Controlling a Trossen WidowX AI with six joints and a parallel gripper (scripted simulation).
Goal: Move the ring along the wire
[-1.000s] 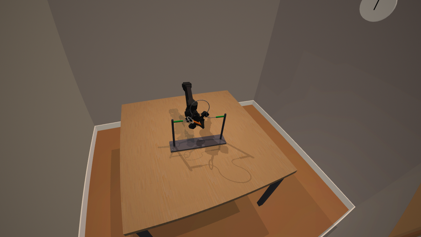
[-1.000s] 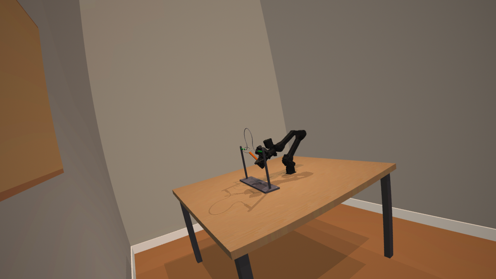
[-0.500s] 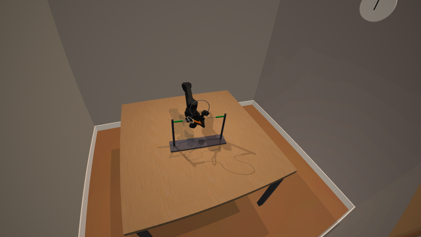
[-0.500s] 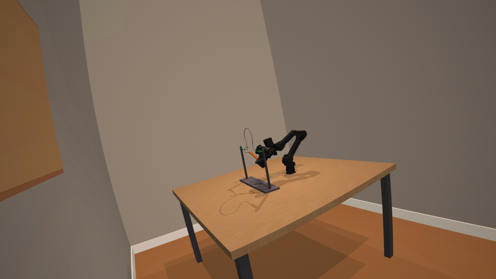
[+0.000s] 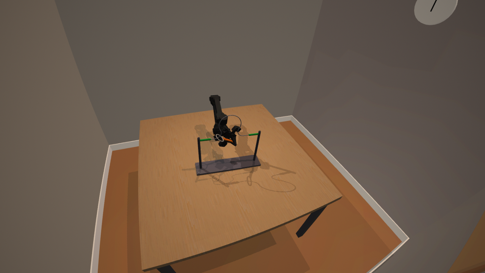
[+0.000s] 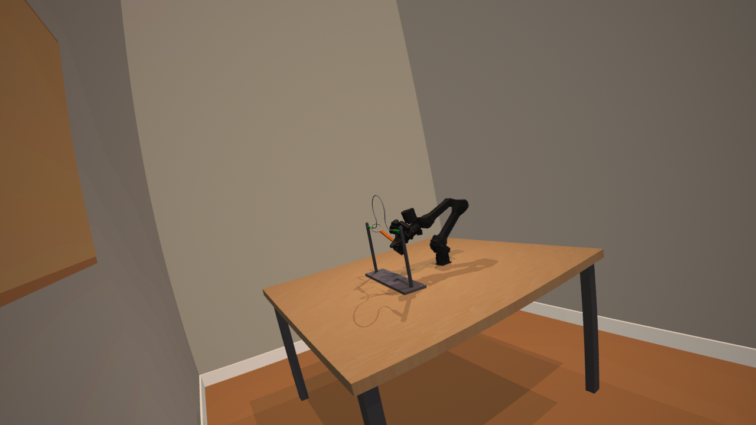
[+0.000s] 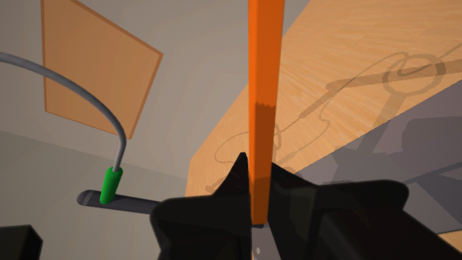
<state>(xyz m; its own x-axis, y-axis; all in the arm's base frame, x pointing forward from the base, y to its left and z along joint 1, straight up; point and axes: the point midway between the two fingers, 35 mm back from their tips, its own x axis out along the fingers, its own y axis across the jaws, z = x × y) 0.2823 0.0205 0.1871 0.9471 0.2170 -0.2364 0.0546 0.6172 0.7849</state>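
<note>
My gripper tip is 8 cm to the left of the ring with orange handle, 6 cm below it and 2 cm past it.
</note>
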